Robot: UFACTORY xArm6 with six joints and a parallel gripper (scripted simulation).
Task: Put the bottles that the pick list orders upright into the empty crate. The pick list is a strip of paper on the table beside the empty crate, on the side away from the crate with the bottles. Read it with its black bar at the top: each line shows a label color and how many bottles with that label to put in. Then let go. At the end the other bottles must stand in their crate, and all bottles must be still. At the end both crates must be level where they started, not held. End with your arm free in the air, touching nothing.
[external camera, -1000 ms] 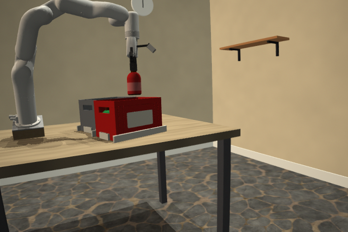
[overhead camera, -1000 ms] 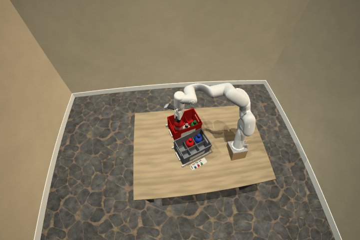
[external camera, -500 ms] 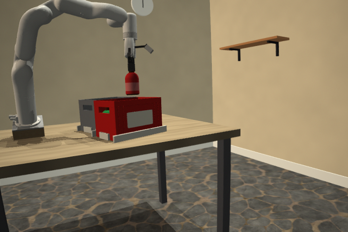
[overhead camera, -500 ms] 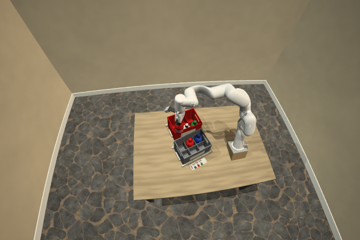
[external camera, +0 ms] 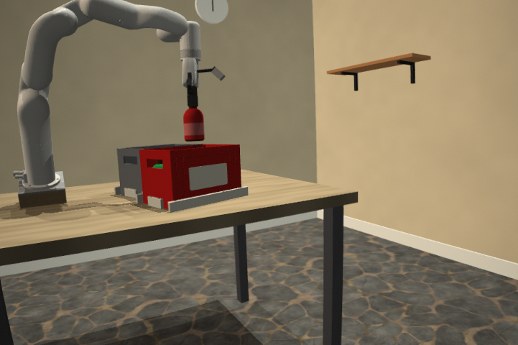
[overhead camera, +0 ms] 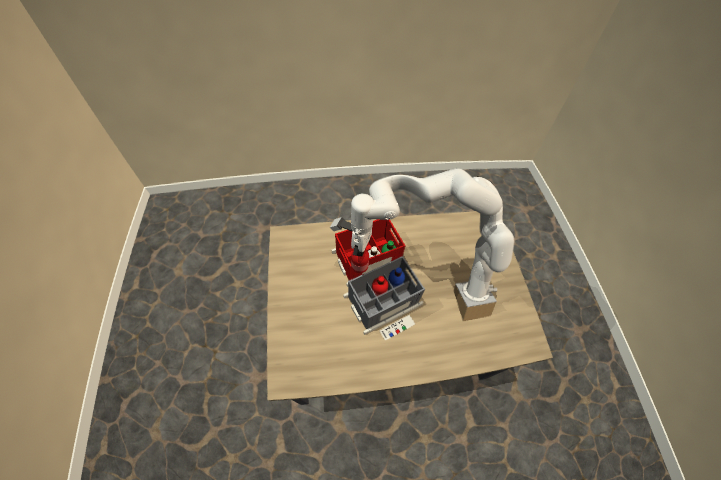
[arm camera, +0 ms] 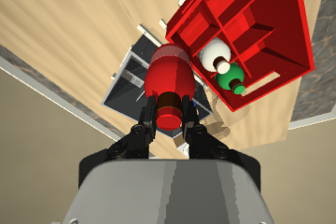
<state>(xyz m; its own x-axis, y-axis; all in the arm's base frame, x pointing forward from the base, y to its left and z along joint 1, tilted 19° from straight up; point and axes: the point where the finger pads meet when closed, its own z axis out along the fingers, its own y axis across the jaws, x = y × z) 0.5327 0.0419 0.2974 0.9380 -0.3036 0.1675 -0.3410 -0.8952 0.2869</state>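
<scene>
Right now my hand is 25 cm above the grey crate, 12 cm past it and 8 cm to the right of it. Round my hand: white-label bottle: 25 cm below, 11 cm to the right, 6 cm behind; red crate: 25 cm below, 15 cm to the right, 4 cm behind; blue bottle: 25 cm below, 17 cm behind.
</scene>
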